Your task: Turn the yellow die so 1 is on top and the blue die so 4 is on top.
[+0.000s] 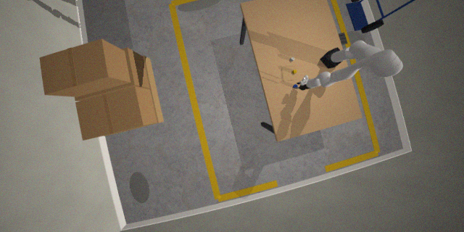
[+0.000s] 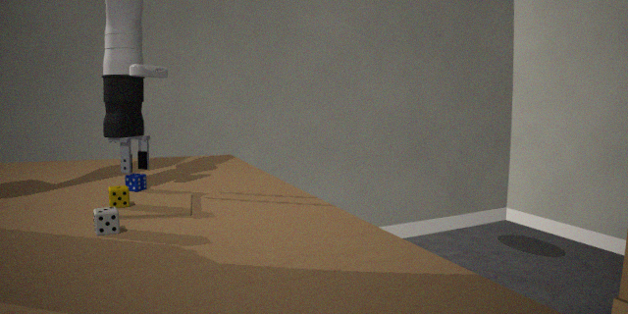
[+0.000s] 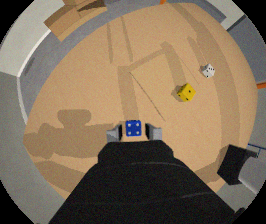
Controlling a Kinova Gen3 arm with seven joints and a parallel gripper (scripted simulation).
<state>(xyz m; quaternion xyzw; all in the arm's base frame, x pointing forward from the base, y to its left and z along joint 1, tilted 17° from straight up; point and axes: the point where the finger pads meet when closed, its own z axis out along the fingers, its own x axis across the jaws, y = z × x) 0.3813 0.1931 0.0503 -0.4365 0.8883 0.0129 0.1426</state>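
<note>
Right now the blue die is 4 cm below my hand. The rest, counted from my hand: white die (27 cm to the right, 4 cm below, 2 cm behind); tan mat (14 cm to the right, 5 cm below, 3 cm ahead); yellow die (14 cm to the right, 4 cm below, 2 cm behind).
</note>
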